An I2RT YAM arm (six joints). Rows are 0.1 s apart.
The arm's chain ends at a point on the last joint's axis. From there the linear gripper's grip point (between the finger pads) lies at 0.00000 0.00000 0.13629 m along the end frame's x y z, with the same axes.
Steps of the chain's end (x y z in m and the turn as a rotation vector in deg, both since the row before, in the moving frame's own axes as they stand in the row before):
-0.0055, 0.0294, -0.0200, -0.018, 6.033, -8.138
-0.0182, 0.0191, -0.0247, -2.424, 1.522, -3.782
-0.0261, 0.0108, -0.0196, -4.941, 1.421, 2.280
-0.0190, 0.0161, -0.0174, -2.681, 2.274, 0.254
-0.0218, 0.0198, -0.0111, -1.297, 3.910, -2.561
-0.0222, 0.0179, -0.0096, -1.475, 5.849, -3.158
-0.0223, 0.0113, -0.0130, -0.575, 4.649, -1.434
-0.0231, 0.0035, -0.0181, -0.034, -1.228, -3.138
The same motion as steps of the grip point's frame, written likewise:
0.0088, 0.0284, -0.0208, -0.018, 6.033, -8.138
-0.0144, 0.0247, -0.0249, -2.424, 1.522, -3.782
-0.0230, 0.0226, -0.0201, -4.941, 1.421, 2.280
-0.0136, 0.0225, -0.0177, -2.681, 2.274, 0.254
-0.0124, 0.0227, -0.0115, -1.297, 3.910, -2.561
-0.0082, 0.0210, -0.0104, -1.475, 5.849, -3.158
-0.0112, 0.0125, -0.0135, -0.575, 4.649, -1.434
-0.0260, 0.0037, -0.0181, -0.034, -1.228, -3.138

